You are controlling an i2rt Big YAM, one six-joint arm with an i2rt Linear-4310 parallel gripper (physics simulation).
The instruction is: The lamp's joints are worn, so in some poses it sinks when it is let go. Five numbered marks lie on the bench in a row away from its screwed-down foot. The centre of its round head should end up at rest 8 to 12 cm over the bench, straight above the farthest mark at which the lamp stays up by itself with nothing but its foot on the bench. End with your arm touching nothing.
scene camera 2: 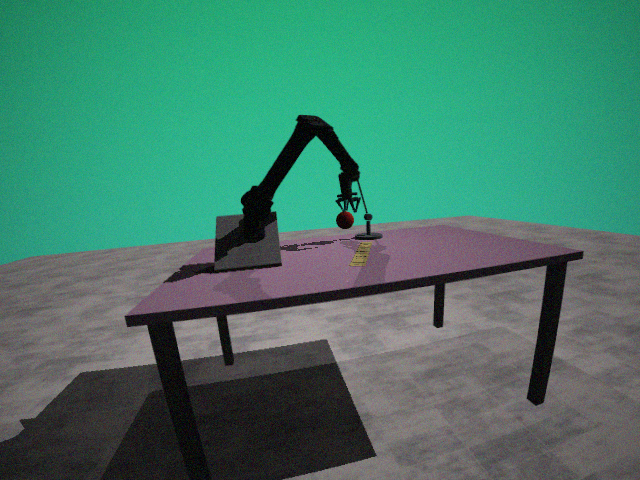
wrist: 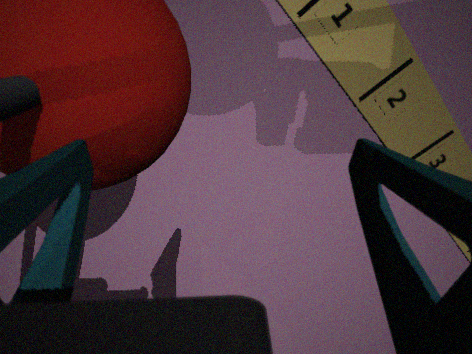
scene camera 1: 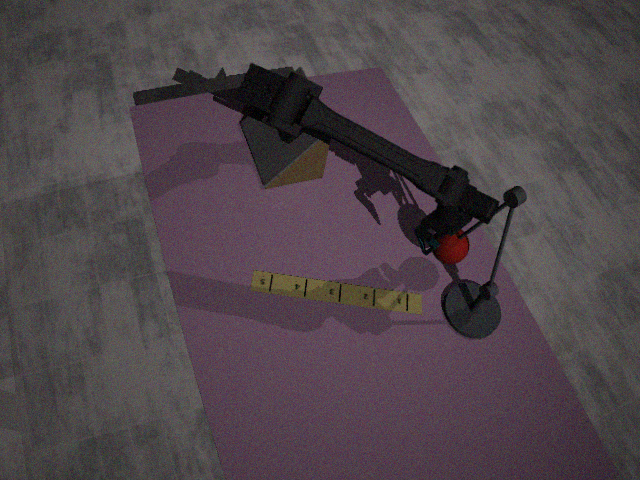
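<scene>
The lamp's round red head hangs above the bench, off to one side of the yellow strip with marks 1 to 5. The lamp's round grey foot stands beyond the mark 1 end. Its lower rod rises to a grey elbow joint, and the upper rod comes down to the head. My gripper is open and empty, pointing down just above the head. In the wrist view one fingertip overlaps the head's lower edge; whether they touch I cannot tell.
My arm reaches over the pink bench from a slanted grey mount at the other end. Arm and lamp shadows cross the strip. The bench's long edge runs close behind the foot.
</scene>
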